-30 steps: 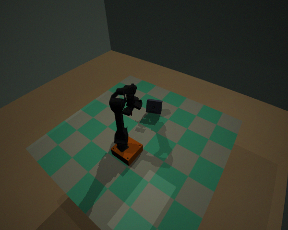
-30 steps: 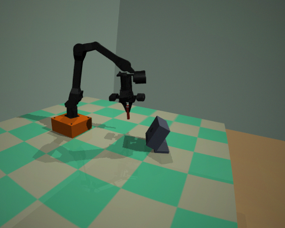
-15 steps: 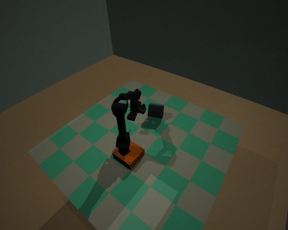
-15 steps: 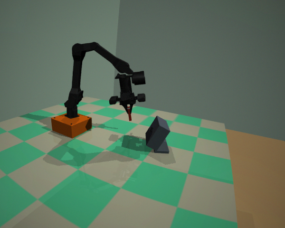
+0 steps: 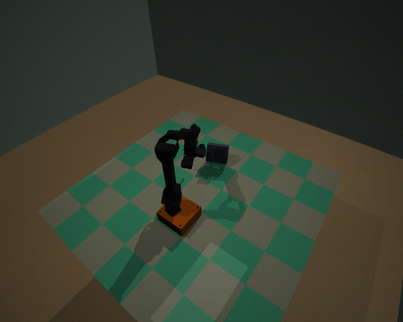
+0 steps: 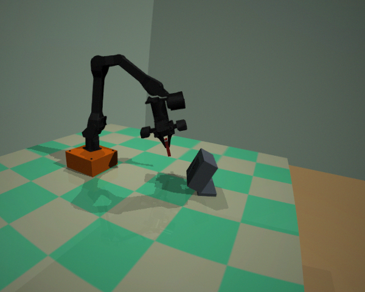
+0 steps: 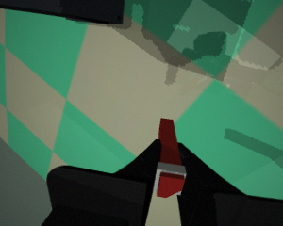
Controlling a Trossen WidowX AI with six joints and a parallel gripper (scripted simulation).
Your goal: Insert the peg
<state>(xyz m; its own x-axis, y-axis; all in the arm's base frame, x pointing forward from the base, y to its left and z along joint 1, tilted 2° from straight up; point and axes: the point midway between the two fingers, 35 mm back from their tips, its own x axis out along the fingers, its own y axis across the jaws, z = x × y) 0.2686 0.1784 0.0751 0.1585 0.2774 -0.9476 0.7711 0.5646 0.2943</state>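
The sloped panel is 190 mm ahead of my gripper tip, 50 mm to the right of it and 30 mm below it. Round my gripper tip: red peg 20 mm above; then foot 210 mm ahead, 40 mm to the right, 90 mm below.
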